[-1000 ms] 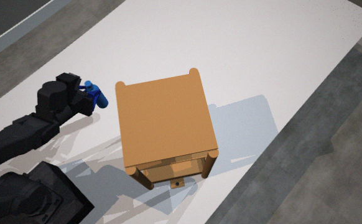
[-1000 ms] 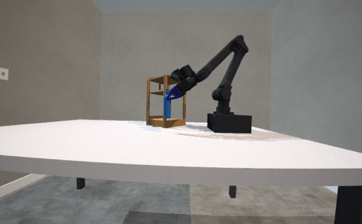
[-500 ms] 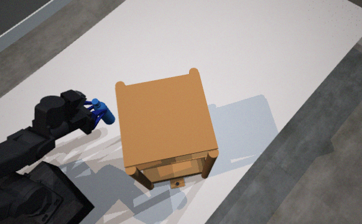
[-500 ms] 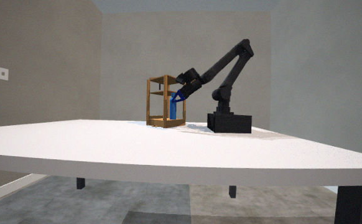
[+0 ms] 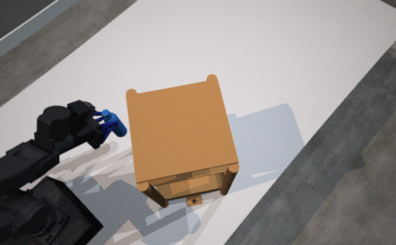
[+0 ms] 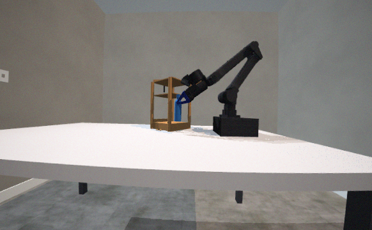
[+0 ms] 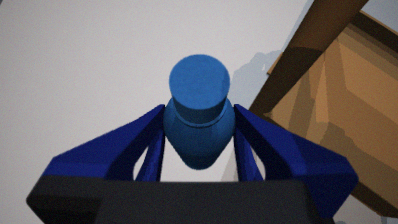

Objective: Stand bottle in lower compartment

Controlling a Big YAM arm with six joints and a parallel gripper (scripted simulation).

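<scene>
Right now the wooden shelving unit is 3 cm ahead of my hand and 24 cm to the right of it. The rest, counted from my hand: bottle 1 cm below.
</scene>
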